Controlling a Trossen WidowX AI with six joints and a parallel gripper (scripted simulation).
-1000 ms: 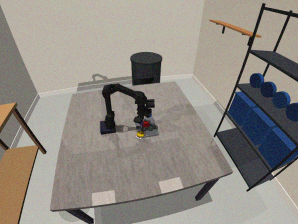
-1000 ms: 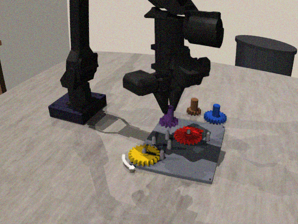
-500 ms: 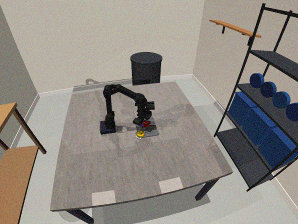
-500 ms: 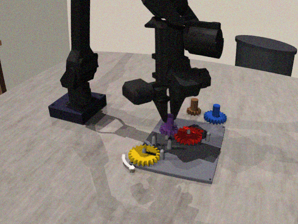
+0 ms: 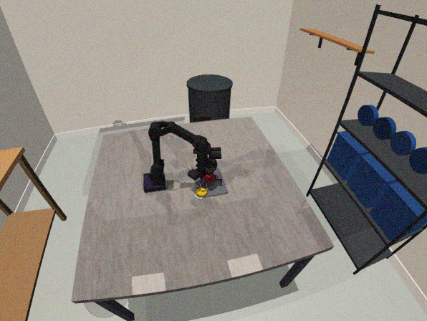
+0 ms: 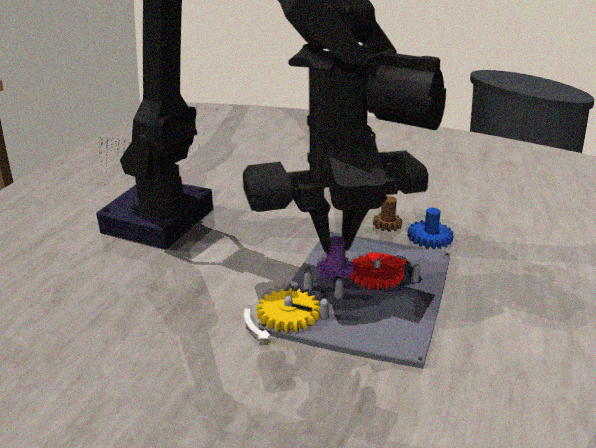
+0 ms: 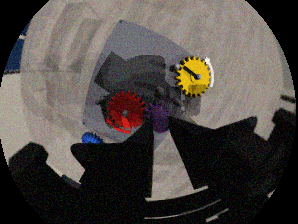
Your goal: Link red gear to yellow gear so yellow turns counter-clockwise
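The purple gear is 1 cm below my gripper tip. Round my gripper tip: white arrow: 3 cm behind, 11 cm to the right, 4 cm below; then yellow gear: 1 cm behind, 8 cm to the right, 3 cm below; then red gear: 4 cm ahead, 3 cm to the left, 3 cm below.
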